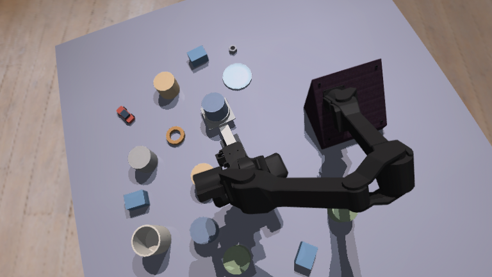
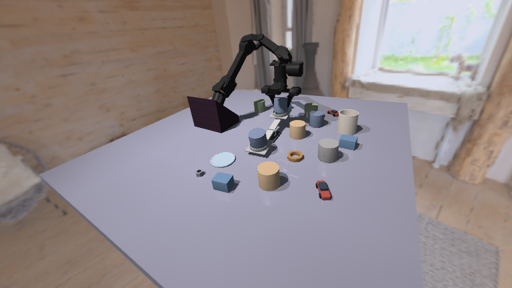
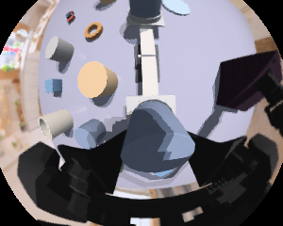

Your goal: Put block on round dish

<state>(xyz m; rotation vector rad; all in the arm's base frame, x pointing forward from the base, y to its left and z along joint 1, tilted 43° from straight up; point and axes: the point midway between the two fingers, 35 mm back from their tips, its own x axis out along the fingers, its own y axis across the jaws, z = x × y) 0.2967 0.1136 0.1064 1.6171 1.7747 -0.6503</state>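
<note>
Now: gripper tip 1 cm to the left of the block and 2 cm above it. The rest, counted from my gripper tip: beam (2 cm ahead, 13 cm to the right, 6 cm below); beige cup (30 cm ahead, 6 cm to the left, 6 cm below); balance (2 cm ahead, 13 cm to the right, 8 cm below).
</note>
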